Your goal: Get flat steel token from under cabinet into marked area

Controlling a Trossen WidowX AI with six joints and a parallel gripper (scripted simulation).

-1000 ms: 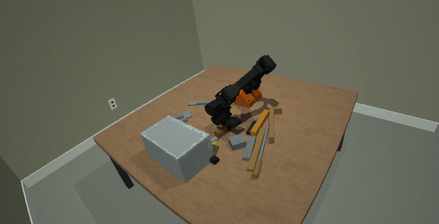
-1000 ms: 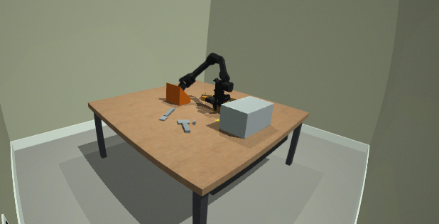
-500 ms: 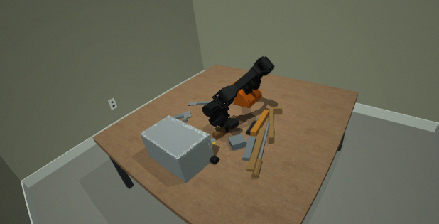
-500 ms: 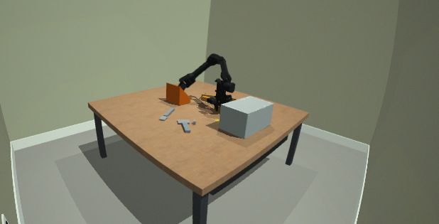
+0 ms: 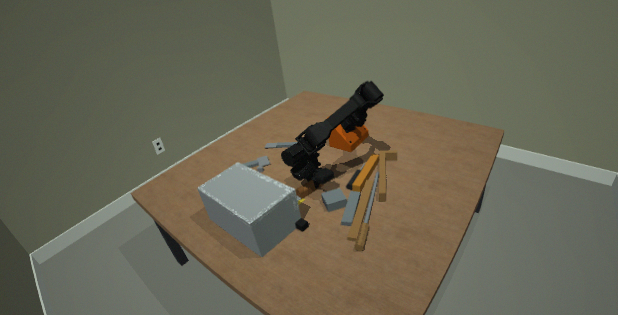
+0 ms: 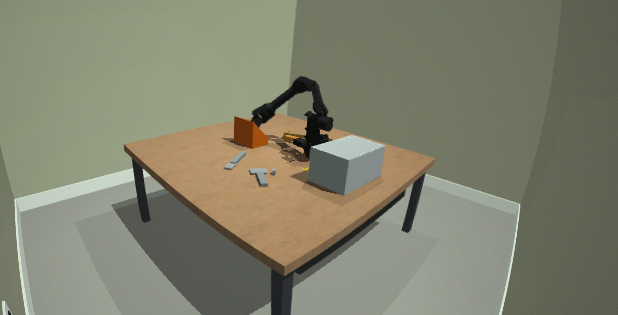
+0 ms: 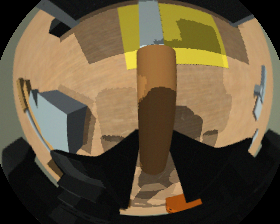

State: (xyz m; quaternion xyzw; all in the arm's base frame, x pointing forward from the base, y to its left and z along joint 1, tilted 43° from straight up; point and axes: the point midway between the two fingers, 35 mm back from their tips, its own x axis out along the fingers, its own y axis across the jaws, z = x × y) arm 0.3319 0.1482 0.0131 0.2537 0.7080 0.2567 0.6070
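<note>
My gripper tip is now 180 mm past the orange bar, 110 mm to the right of it and 10 mm below it. Also, from my gripper tip: grey block: 20 mm ahead, 120 mm to the left, 10 mm above; then wooden stick: 20 mm behind, 220 mm to the left; then grey t-piece: 50 mm ahead, 340 mm to the right.
</note>
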